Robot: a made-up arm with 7 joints. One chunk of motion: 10 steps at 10 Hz.
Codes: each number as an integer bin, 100 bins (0 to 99) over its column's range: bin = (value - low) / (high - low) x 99, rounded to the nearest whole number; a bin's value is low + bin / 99 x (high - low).
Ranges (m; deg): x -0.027..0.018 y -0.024..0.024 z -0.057..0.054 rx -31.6..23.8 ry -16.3..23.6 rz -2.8..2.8
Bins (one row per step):
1: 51 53 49 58 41 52
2: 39 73 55 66 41 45
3: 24 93 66 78 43 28
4: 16 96 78 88 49 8
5: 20 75 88 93 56 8
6: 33 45 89 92 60 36
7: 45 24 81 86 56 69
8: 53 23 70 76 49 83
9: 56 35 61 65 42 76
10: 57 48 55 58 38 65
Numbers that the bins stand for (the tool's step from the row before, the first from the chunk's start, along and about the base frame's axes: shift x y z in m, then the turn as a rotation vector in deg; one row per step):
1: -0.00382 0.00170 -0.00206 0.857 0.224 0.141
2: -0.00927 0.01139 0.00467 5.333 0.224 -0.255
3: -0.01609 0.02109 0.01700 12.048 1.030 -1.216
4: -0.01973 0.02255 0.03045 17.644 3.448 -2.347
5: -0.01791 0.01236 0.04167 20.442 6.270 -2.347
6: -0.01200 -0.00218 0.04279 19.883 7.882 -0.764
7: -0.00655 -0.01236 0.03382 16.525 6.270 1.103
8: -0.00291 -0.01285 0.02148 10.929 3.448 1.895
9: -0.00155 -0.00703 0.01139 4.774 0.627 1.499
10: -0.00109 -0.00073 0.00467 0.857 -0.985 0.877

